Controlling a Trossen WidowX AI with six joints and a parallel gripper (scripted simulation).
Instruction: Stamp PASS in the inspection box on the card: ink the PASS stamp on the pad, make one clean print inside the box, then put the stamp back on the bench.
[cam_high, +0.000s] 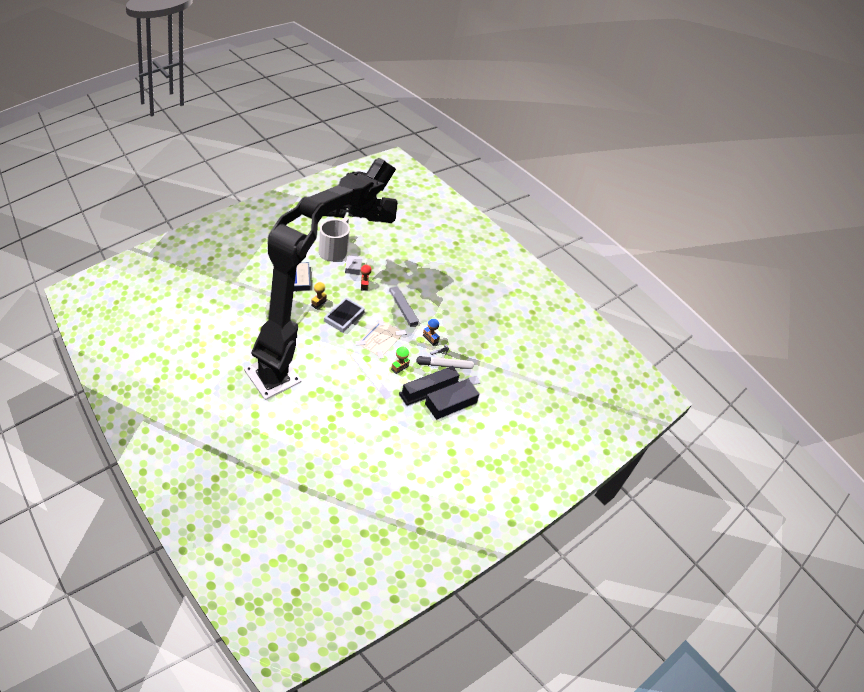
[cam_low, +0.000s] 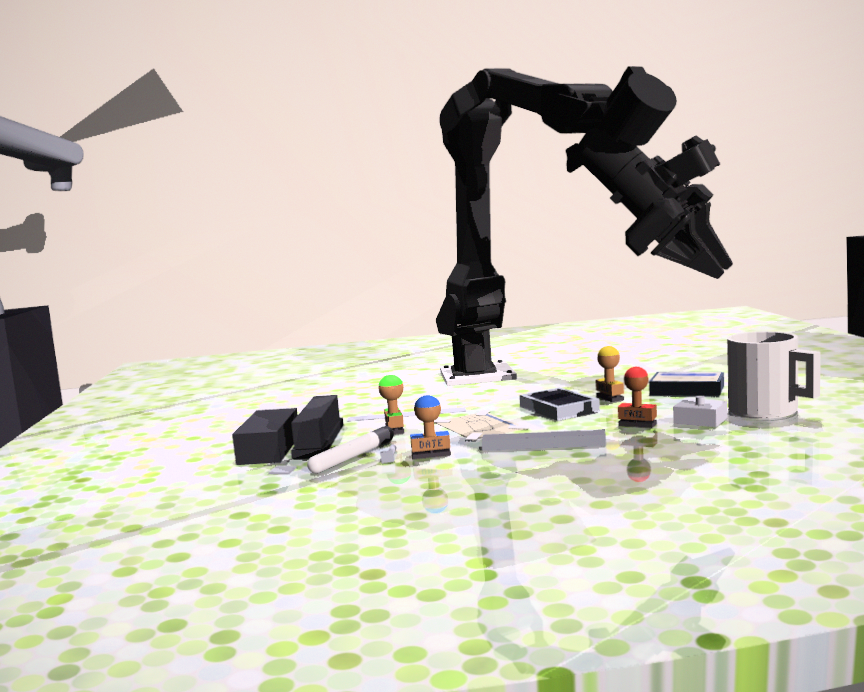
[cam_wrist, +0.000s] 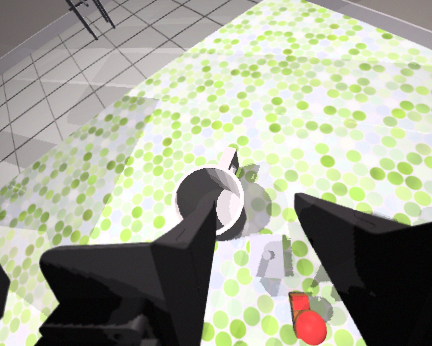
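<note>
The green-knobbed pass stamp lies 38 cm to the right of my gripper tip, 15 cm below it and 9 cm behind it. The rest, counted from my gripper tip: red stamp 15 cm below, 10 cm to the right, 2 cm behind; small box 16 cm behind, 15 cm below; mug 13 cm below, 6 cm to the left, 1 cm behind.
</note>
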